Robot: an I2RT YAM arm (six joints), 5 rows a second.
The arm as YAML. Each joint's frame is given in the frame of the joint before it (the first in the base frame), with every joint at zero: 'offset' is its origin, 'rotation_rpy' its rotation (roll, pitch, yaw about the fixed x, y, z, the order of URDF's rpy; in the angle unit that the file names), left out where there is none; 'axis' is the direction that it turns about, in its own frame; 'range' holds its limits. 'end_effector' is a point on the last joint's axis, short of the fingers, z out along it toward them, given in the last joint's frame.
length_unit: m
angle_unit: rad
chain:
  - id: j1
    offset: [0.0, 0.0, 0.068]
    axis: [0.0, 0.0, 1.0]
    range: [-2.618, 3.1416]
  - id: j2
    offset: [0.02, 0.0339, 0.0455]
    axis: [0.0, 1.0, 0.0]
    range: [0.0, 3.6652]
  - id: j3
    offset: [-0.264, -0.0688, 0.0]
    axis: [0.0, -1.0, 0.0]
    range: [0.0, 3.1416]
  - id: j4
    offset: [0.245, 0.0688, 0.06]
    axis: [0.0, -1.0, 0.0]
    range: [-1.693, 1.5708]
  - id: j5
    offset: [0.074, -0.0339, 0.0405]
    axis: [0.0, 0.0, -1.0]
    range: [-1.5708, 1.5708]
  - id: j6
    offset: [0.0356, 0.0, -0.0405]
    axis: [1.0, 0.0, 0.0]
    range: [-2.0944, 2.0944]
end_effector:
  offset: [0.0, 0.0, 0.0]
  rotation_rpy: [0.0, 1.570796, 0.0]
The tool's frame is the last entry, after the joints.
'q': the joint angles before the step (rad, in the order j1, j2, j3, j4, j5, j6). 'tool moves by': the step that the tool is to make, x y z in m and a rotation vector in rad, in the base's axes. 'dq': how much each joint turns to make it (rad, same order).
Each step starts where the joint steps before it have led.
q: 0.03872, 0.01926, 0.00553, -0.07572, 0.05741, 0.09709
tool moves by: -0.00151, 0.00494, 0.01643, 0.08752, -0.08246, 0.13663
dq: 0.00002, 0.00007, 0.02823, 0.05881, -0.14036, 0.07781
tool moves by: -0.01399, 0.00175, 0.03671, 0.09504, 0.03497, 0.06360
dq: -0.00004, -0.00007, 0.16364, -0.18393, -0.06490, 0.09613
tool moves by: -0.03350, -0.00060, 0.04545, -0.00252, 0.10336, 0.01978
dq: -0.00002, 0.01032, 0.26096, -0.35402, -0.01984, 0.00000
